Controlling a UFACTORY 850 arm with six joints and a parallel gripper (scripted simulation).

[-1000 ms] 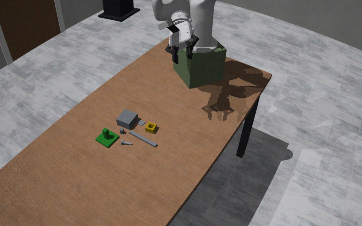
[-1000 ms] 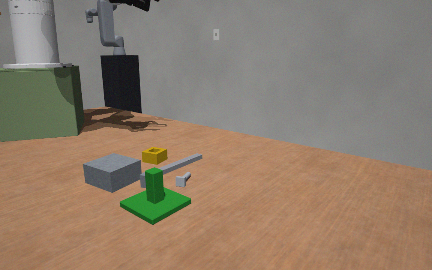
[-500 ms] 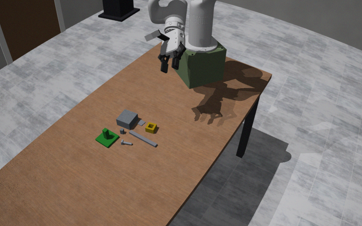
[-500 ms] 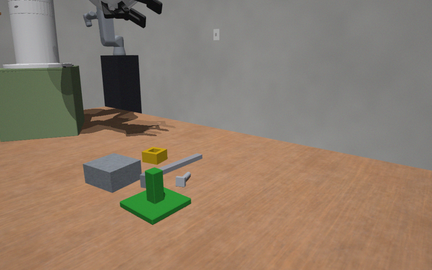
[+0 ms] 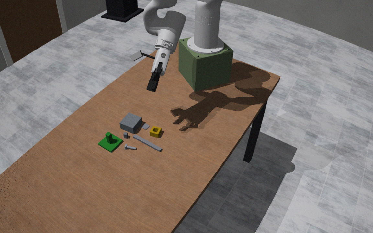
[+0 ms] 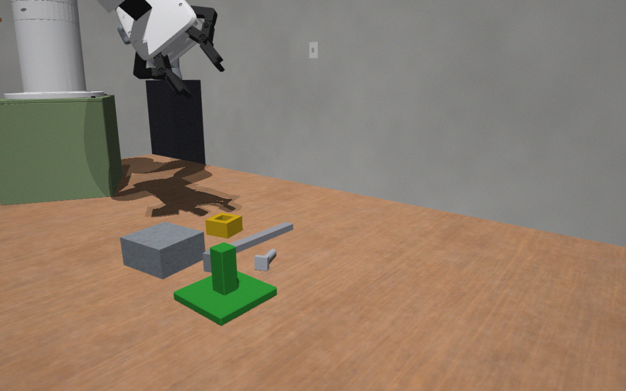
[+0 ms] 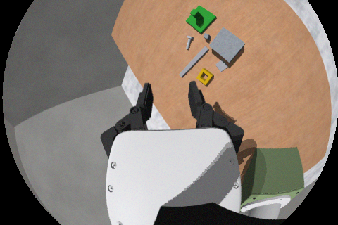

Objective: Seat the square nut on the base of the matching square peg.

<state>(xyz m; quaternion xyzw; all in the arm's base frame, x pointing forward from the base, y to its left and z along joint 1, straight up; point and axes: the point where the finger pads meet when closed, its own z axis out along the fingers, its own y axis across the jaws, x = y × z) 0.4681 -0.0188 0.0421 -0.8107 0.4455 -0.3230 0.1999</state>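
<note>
Now: hand 24 cm above the grey bar, 9 cm short of it and 1 cm to the right of it. From my hand the other things lie so: grey cube 23 cm below, 10 cm ahead, 9 cm to the right; grey block 22 cm below, 11 cm to the right, 4 cm ahead; flat grey tile 24 cm below, 5 cm to the right, 1 cm ahead.
</note>
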